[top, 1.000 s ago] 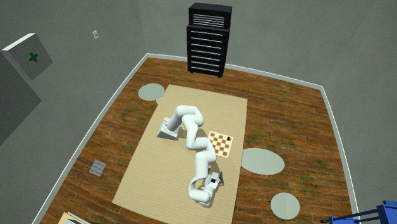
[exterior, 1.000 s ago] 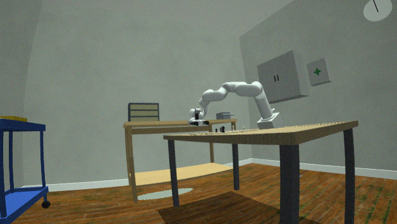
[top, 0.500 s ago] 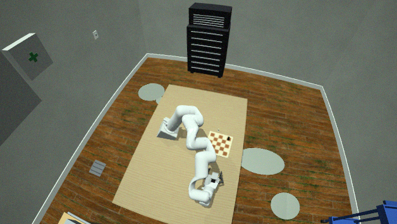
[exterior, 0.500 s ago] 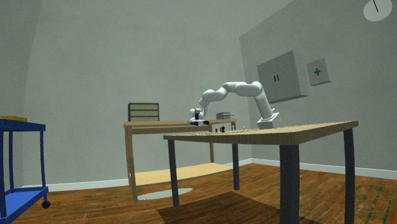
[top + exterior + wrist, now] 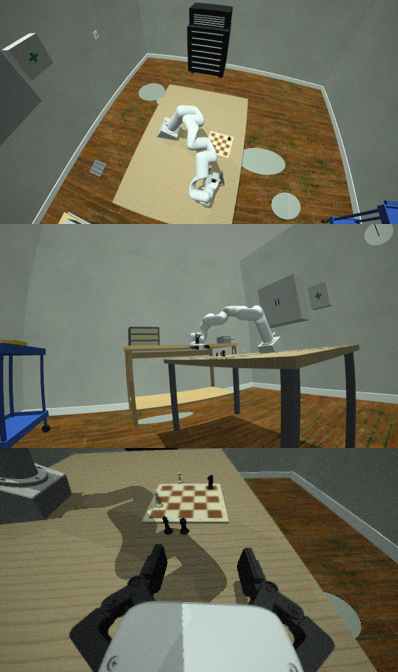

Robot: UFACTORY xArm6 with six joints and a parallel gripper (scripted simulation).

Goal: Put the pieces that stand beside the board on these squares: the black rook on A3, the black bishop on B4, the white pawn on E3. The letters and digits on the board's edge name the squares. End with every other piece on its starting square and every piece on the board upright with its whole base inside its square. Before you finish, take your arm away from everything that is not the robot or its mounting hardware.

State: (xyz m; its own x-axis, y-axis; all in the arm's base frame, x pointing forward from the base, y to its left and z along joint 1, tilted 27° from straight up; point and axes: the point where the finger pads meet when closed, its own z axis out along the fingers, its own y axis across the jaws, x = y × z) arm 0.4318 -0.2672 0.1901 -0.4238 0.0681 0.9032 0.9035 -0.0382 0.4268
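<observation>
The black chess piece is 14 cm to the left of my hand, 7 cm below it and 4 cm behind it. From my hand the other things lie so: chessboard: 28 cm to the left, 8 cm below, 5 cm behind; white pawn: 42 cm to the left, 9 cm behind, 7 cm below.
</observation>
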